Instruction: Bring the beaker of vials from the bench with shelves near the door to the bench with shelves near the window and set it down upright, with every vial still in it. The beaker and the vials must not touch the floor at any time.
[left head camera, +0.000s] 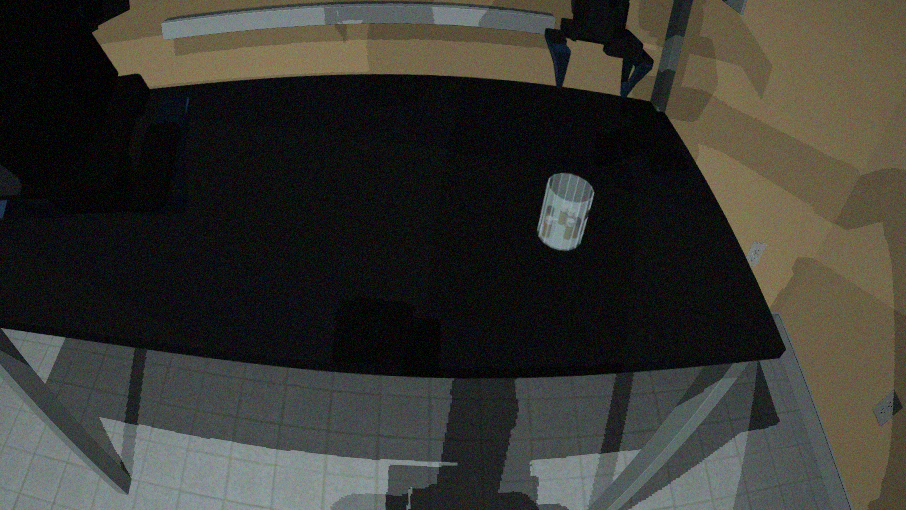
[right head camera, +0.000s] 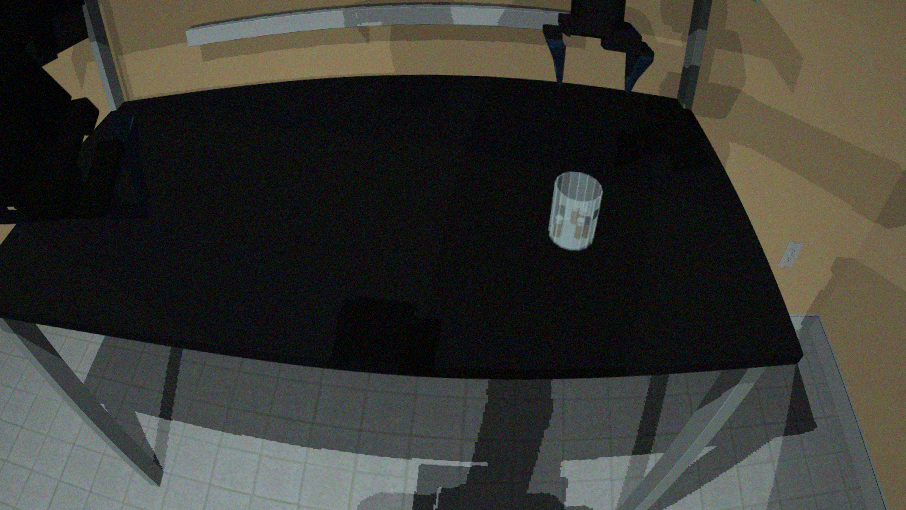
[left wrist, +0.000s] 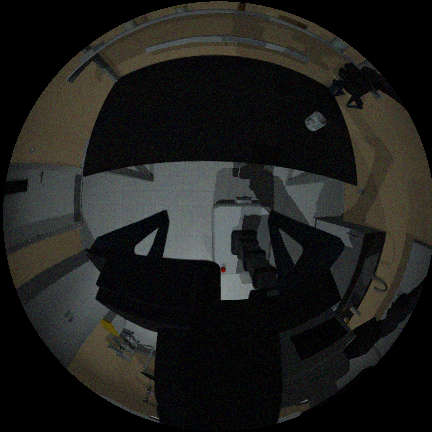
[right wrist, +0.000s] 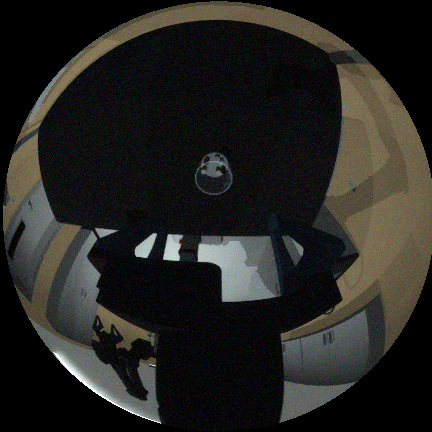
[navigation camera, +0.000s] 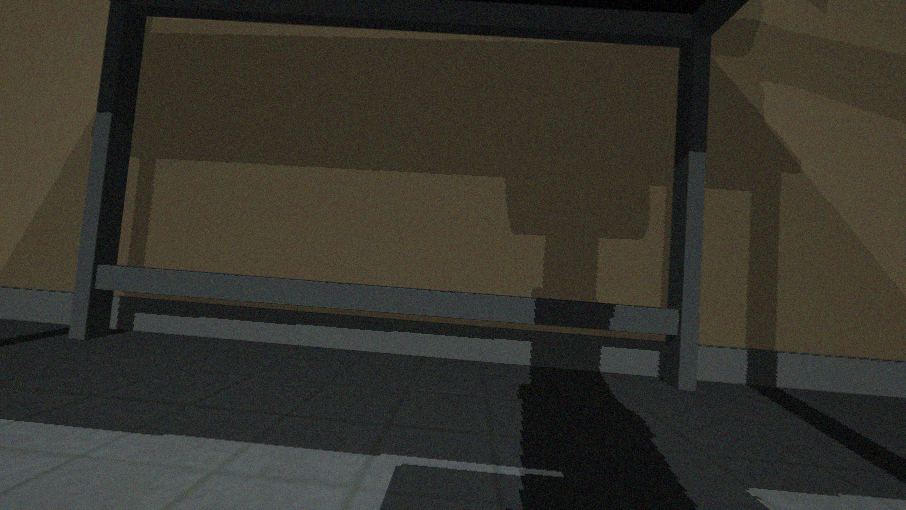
Path:
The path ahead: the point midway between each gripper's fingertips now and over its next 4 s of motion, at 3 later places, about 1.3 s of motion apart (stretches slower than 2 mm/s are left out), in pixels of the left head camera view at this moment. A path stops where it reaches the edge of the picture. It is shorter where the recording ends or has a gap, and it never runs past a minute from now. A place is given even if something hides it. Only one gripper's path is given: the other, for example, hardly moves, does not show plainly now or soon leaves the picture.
My right gripper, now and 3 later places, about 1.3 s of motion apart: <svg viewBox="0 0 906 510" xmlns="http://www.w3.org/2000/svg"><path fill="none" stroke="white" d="M591 92L577 160L568 203L585 140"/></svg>

